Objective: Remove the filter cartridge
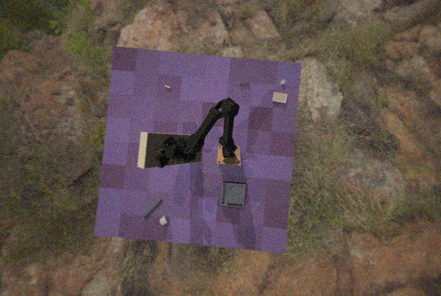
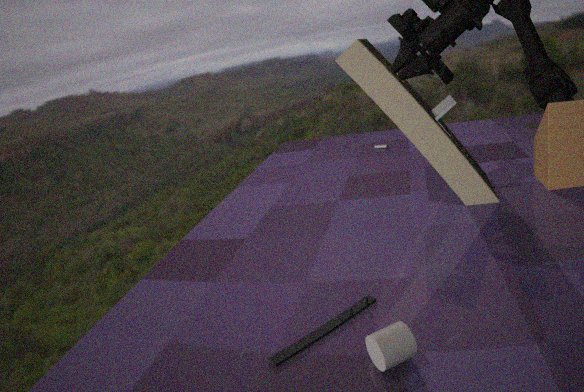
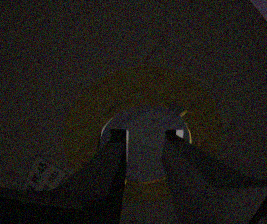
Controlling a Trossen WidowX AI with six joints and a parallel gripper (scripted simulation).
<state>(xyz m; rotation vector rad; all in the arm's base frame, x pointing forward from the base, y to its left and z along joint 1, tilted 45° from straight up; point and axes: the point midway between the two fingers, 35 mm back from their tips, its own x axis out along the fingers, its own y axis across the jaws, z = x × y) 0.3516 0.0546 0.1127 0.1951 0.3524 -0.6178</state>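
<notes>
Right now the round white filter cartridge is 1 cm below my gripper tip and 1 cm ahead of it. Round my gripper tip: tan service panel 8 cm below, 4 cm behind, 1 cm to the left; then beige card 74 cm behind, 31 cm to the right, 25 cm below; then grey tray 40 cm behind, 33 cm to the left, 25 cm below.
</notes>
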